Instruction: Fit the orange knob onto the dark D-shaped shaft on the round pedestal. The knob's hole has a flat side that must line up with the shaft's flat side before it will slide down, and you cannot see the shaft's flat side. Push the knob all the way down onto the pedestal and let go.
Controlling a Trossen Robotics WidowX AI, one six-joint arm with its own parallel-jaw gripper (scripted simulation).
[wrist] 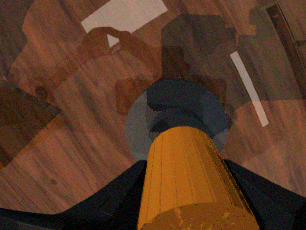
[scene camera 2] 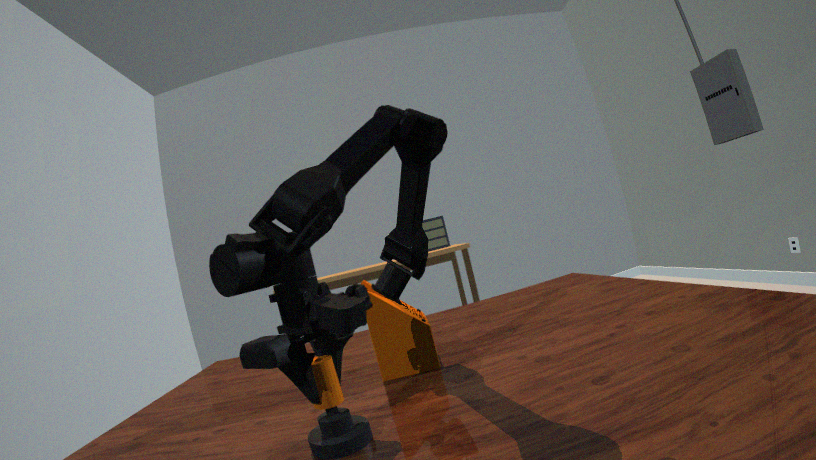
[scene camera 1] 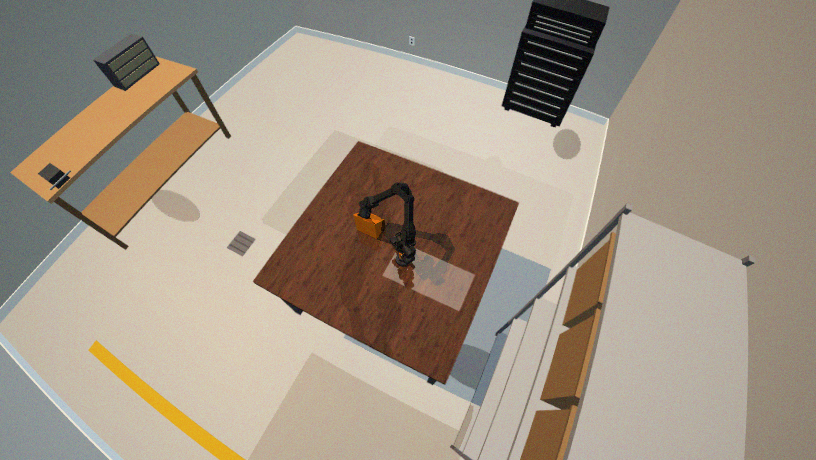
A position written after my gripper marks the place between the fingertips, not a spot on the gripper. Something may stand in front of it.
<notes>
I see my gripper (scene camera 2: 326, 396), an orange knob (scene camera 2: 327, 382) and a dark shaft (wrist: 176, 102).
My gripper shows as well in the wrist view (wrist: 183, 167).
</notes>
